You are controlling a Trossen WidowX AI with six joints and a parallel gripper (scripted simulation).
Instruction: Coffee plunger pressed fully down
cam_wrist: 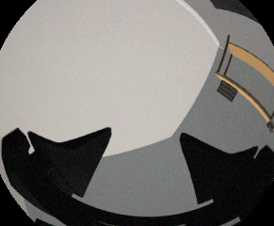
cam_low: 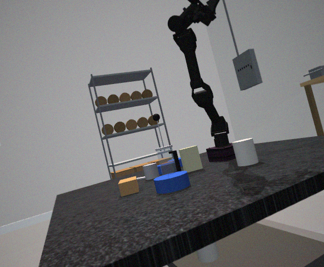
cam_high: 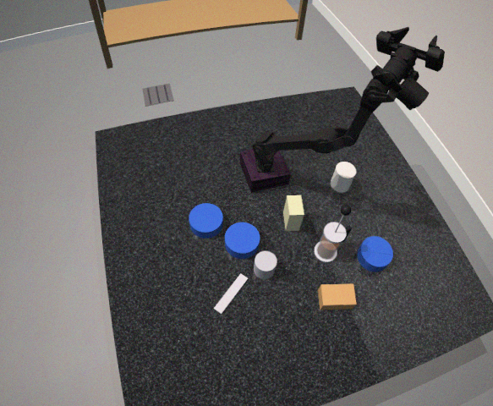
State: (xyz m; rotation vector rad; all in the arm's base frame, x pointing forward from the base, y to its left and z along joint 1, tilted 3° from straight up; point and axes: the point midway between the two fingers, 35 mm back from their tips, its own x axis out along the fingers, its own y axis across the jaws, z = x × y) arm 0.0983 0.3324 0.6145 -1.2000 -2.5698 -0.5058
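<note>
Now: the coffee press 290 mm ahead of my gripper tip, 210 mm to the right of it and 540 mm below it. From my gripper tip the other things lie so: white strip: 400 mm ahead, 570 mm to the right, 680 mm below; orange box: 470 mm ahead, 240 mm to the right, 650 mm below; grey cylinder: 330 mm ahead, 450 mm to the right, 640 mm below.
</note>
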